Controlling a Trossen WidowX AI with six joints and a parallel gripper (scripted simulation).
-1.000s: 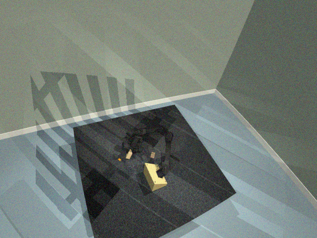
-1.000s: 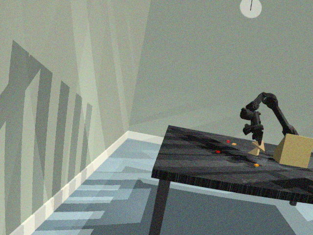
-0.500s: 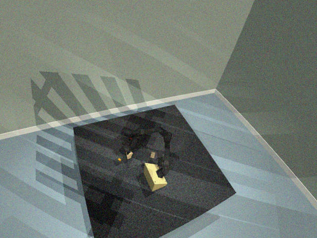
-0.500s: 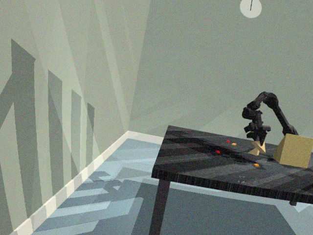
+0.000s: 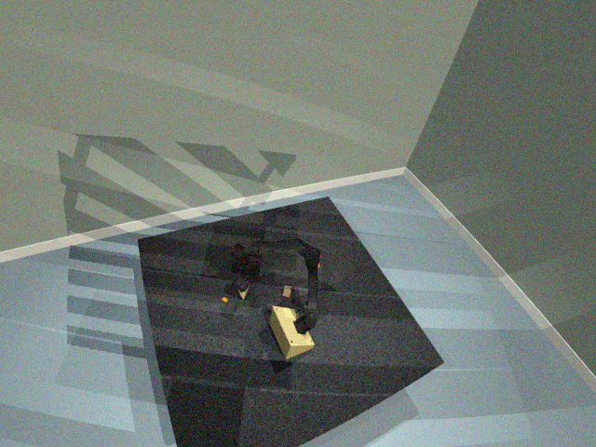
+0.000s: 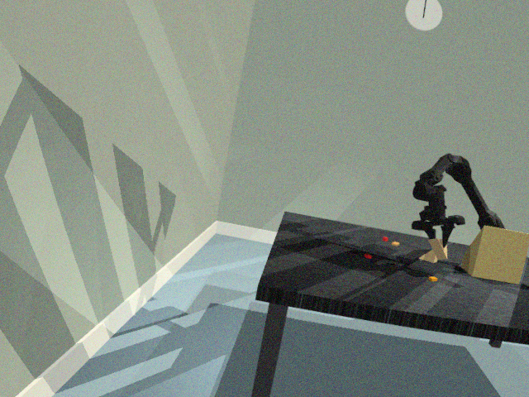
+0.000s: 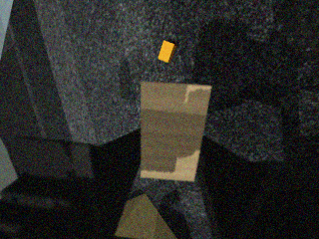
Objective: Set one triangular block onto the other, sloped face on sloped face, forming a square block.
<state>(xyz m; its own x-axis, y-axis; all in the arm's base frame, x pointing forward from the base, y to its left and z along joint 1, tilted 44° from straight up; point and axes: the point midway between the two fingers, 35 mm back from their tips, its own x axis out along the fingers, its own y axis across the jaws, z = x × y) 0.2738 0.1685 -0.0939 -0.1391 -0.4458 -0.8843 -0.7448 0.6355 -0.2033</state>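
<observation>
Right now my gripper tip is 1 cm to the left of the triangular block and 1 cm below it. Also, from my gripper tip: orange piece 9 cm to the left, 9 cm below, 2 cm ahead.
</observation>
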